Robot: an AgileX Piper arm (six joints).
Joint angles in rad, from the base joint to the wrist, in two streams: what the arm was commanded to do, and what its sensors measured. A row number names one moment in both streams.
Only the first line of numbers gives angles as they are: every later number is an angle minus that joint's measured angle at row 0.
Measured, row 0: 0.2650 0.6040 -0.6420 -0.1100 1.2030 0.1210
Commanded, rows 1 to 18: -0.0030 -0.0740 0.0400 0.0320 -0.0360 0.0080; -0.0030 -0.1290 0.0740 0.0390 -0.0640 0.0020; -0.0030 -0.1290 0.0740 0.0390 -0.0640 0.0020; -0.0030 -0.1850 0.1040 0.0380 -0.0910 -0.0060; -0.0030 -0.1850 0.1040 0.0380 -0.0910 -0.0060; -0.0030 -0.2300 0.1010 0.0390 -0.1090 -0.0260; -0.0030 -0.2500 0.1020 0.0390 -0.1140 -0.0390; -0.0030 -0.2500 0.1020 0.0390 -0.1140 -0.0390; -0.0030 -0.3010 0.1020 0.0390 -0.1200 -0.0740; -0.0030 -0.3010 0.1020 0.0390 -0.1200 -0.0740; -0.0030 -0.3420 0.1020 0.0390 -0.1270 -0.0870; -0.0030 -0.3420 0.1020 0.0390 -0.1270 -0.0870; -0.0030 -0.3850 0.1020 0.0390 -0.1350 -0.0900; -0.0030 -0.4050 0.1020 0.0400 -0.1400 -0.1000; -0.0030 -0.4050 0.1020 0.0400 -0.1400 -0.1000; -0.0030 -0.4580 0.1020 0.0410 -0.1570 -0.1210; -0.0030 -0.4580 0.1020 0.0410 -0.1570 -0.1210; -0.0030 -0.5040 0.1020 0.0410 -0.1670 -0.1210
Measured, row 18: 0.0000 -0.4440 0.0970 0.0340 -0.1430 -0.0980
